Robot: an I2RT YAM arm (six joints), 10 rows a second.
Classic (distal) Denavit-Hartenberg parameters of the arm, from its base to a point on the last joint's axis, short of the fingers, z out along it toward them. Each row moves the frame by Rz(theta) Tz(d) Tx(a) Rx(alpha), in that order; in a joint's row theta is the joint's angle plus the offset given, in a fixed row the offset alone. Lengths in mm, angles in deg.
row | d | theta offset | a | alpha
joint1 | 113.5 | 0 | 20 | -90
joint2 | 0 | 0 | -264 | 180
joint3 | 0 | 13.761 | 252.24 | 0
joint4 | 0 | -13.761 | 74 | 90
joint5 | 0 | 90 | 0 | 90
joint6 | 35.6 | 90 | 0 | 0
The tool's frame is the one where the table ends.
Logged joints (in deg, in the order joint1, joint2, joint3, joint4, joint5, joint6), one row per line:
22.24 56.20 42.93 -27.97 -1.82 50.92
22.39 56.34 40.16 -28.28 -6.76 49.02
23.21 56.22 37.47 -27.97 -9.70 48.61
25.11 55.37 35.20 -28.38 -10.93 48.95
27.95 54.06 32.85 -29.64 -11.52 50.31
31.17 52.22 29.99 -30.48 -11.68 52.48
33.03 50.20 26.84 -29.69 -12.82 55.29
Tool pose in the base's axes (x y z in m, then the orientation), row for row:
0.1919 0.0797 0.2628 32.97 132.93 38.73
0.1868 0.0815 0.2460 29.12 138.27 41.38
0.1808 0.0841 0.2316 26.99 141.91 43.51
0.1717 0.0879 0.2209 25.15 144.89 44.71
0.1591 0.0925 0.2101 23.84 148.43 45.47
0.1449 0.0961 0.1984 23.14 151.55 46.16
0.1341 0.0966 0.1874 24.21 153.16 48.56
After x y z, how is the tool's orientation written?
As a rotation vector, in degrees.
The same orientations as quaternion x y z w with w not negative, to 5 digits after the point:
0.21924 0.88395 0.25754 0.32286
0.18975 0.90097 0.26963 0.28203
0.17315 0.91041 0.27913 0.25153
0.15934 0.91795 0.28326 0.22748
0.14876 0.92619 0.28373 0.19887
0.14236 0.93234 0.28398 0.17275
0.14726 0.93161 0.29537 0.15223

